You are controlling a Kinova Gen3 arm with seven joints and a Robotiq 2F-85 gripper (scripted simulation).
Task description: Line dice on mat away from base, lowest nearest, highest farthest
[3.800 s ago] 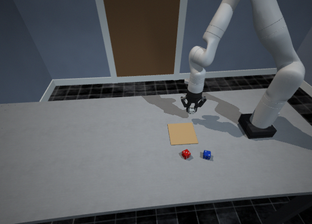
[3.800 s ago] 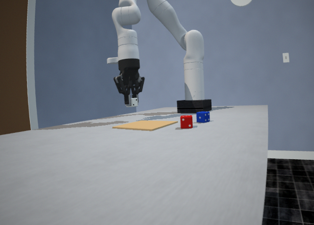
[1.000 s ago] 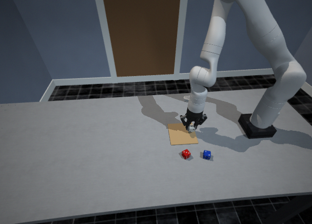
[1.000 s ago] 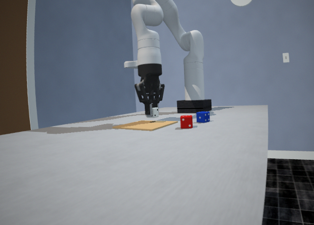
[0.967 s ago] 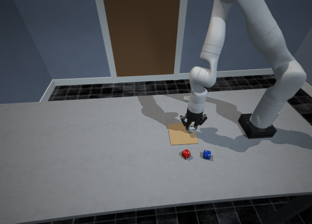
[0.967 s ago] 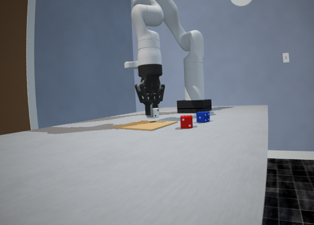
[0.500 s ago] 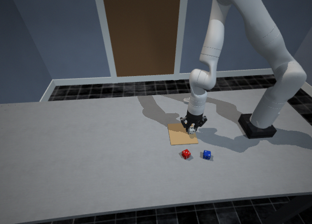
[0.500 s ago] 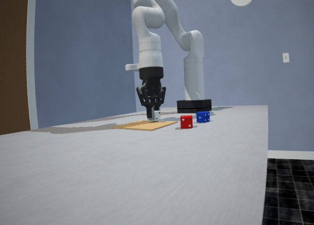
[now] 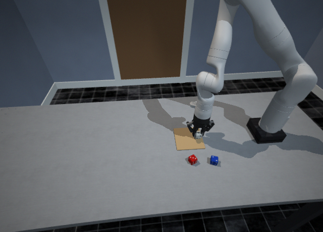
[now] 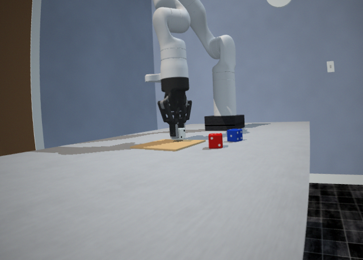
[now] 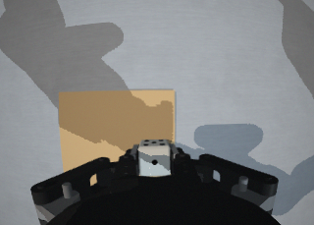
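The white die lies 1 cm below my hand. Also, from my hand: tan mat 5 cm ahead, 3 cm below; blue die 5 cm behind, 14 cm to the left, 2 cm below; red die 5 cm ahead, 14 cm to the left, 2 cm below.
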